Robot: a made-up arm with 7 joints.
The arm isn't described. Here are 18 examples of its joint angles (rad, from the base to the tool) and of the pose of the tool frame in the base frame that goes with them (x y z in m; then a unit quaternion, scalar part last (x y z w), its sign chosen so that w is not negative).
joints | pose
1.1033 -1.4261 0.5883 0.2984 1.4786 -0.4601 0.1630 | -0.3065 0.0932 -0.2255 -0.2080 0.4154 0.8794 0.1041
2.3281 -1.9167 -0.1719 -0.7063 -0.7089 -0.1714 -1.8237 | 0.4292 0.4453 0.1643 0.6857 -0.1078 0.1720 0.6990
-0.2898 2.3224 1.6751 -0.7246 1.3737 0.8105 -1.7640 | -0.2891 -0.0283 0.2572 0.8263 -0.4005 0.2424 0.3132
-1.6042 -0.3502 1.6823 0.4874 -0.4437 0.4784 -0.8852 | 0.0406 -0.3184 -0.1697 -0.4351 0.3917 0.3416 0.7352
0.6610 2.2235 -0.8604 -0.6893 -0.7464 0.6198 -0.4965 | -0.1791 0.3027 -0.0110 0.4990 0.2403 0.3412 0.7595
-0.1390 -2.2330 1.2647 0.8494 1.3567 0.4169 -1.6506 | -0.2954 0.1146 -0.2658 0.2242 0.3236 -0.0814 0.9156
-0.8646 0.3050 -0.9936 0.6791 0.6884 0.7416 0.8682 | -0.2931 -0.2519 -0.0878 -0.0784 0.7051 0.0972 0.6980
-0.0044 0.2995 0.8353 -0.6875 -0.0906 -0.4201 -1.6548 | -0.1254 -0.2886 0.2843 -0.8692 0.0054 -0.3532 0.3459
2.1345 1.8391 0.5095 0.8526 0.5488 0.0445 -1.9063 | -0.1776 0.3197 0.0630 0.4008 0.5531 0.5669 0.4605
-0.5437 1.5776 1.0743 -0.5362 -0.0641 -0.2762 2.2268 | 0.0399 0.0194 -0.2490 0.3569 0.2381 -0.2322 0.8729
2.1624 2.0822 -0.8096 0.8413 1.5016 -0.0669 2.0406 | 0.1382 0.2619 -0.2682 -0.5748 -0.2313 0.7149 0.3241
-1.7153 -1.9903 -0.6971 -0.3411 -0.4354 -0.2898 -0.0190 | -0.2083 -0.4262 0.1418 -0.4466 0.7874 -0.4016 0.1387
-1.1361 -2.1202 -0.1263 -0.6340 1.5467 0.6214 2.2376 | 0.1495 -0.4799 0.0214 -0.6220 -0.2733 -0.3305 0.6551
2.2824 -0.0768 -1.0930 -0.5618 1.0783 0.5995 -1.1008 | 0.1119 0.0761 -0.2048 0.0236 -0.0326 -0.8090 0.5864
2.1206 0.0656 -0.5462 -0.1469 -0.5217 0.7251 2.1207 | 0.3081 0.0790 0.2765 0.8554 -0.3700 -0.2473 0.2650
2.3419 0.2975 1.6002 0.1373 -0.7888 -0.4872 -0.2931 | -0.0640 0.1670 -0.3089 0.2101 0.3367 -0.9114 0.1089
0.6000 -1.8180 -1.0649 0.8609 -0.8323 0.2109 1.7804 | -0.0828 0.3002 -0.2614 0.1017 0.1059 0.1463 0.9783
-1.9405 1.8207 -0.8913 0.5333 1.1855 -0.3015 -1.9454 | 0.4824 -0.0737 -0.0881 0.6507 0.1730 -0.5031 0.5418
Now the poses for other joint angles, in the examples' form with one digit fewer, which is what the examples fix.
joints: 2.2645 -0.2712 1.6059 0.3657 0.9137 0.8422 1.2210
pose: 0.022 0.216 -0.123 -0.040 0.460 0.267 0.846
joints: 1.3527 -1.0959 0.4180 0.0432 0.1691 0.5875 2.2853
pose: -0.191 0.145 0.291 0.614 -0.780 0.028 0.118
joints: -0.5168 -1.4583 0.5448 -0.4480 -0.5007 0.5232 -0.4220
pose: -0.030 -0.093 0.174 -0.133 -0.566 0.044 0.812
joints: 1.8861 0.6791 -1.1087 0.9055 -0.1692 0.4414 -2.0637
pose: 0.153 0.158 -0.247 -0.423 0.141 0.255 0.858
